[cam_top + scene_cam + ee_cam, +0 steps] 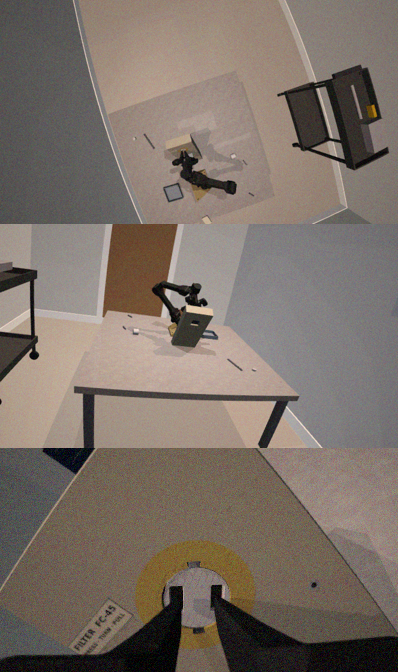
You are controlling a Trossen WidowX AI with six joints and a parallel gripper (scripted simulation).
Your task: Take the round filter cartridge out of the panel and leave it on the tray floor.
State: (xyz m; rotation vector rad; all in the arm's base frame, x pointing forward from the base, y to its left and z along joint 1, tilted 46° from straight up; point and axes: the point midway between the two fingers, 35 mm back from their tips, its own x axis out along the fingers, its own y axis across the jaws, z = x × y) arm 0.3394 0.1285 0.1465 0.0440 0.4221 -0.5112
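Right now my gripper tip is 2 cm short of the filter cartridge and 1 cm above it. Also, from my gripper tip: tiny white piece: 45 cm to the left, 28 cm below, 21 cm ahead; then dark-rimmed square tray: 41 cm behind, 30 cm to the left, 28 cm below.
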